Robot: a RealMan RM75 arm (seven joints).
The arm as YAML. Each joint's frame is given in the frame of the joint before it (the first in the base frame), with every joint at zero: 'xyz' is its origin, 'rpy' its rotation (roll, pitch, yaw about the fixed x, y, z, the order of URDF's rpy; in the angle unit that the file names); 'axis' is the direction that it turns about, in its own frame. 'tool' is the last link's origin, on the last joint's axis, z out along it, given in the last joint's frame.
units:
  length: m
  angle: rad
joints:
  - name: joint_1
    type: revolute
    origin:
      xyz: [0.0, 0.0, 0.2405]
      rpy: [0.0, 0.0, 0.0]
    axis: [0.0, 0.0, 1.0]
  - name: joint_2
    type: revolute
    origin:
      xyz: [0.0, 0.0, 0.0]
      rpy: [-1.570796, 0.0, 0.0]
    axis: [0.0, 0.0, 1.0]
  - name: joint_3
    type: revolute
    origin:
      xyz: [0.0, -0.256, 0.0]
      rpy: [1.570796, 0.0, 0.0]
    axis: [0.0, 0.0, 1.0]
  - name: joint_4
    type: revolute
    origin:
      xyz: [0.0, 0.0, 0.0]
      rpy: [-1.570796, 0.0, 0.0]
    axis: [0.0, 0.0, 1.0]
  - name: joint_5
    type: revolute
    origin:
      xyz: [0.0, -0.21, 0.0]
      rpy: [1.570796, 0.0, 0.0]
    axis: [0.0, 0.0, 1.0]
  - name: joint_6
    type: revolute
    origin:
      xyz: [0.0, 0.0, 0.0]
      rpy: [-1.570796, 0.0, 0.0]
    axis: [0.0, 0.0, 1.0]
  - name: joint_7
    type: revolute
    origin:
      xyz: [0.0, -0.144, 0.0]
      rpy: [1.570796, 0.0, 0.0]
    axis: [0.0, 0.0, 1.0]
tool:
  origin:
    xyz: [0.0, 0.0, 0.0]
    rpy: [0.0, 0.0, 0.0]
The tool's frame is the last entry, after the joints.
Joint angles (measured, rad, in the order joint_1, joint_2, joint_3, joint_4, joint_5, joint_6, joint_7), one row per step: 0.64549, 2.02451, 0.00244, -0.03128, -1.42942, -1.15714, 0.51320; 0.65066, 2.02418, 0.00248, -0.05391, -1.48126, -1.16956, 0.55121; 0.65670, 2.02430, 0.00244, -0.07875, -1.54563, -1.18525, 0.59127; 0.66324, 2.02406, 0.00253, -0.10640, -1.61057, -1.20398, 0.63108; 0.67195, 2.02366, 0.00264, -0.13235, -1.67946, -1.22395, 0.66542; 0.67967, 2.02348, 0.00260, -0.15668, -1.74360, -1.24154, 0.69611; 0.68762, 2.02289, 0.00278, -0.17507, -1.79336, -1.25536, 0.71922; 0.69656, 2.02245, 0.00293, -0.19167, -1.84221, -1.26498, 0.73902; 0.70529, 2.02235, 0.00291, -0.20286, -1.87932, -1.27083, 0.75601; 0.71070, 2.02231, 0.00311, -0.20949, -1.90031, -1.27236, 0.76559; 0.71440, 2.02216, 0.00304, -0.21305, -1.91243, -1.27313, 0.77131
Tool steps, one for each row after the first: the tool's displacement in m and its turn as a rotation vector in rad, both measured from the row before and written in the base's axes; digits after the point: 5 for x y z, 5 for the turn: -0.00456, 0.00154, 0.00034, -0.02781, -0.00821, 0.03486; -0.00549, 0.00115, -0.00097, -0.03758, -0.01456, 0.04105; -0.00536, 0.00096, -0.00034, -0.03763, -0.01750, 0.04155; -0.00607, 0.00087, -0.00144, -0.04208, -0.02400, 0.04387; -0.00483, 0.00029, -0.00169, -0.04111, -0.02448, 0.03685; -0.00411, 0.00053, -0.00131, -0.03270, -0.01990, 0.02875; -0.00377, 0.00070, -0.00187, -0.03300, -0.02267, 0.02479; -0.00338, 0.00088, -0.00193, -0.02735, -0.01531, 0.01775; -0.00176, 0.00070, -0.00104, -0.01515, -0.00965, 0.00837; -0.00121, 0.00054, -0.00062, -0.00903, -0.00554, 0.00518
